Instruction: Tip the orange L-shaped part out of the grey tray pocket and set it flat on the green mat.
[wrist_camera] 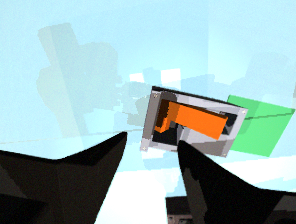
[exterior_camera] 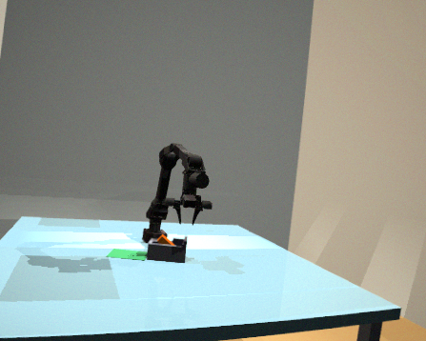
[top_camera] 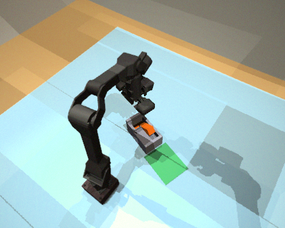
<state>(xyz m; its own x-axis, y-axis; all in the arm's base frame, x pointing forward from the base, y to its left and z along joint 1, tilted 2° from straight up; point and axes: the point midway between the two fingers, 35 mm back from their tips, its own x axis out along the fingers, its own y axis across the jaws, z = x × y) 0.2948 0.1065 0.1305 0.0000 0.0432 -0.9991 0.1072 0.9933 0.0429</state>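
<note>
Right now my gripper tip is 10 cm above the orange l-shaped part, 4 cm to the left of it and 2 cm past it. From my gripper tip the other things lie so: green mat (22 cm to the right, 16 cm below, 4 cm behind).
</note>
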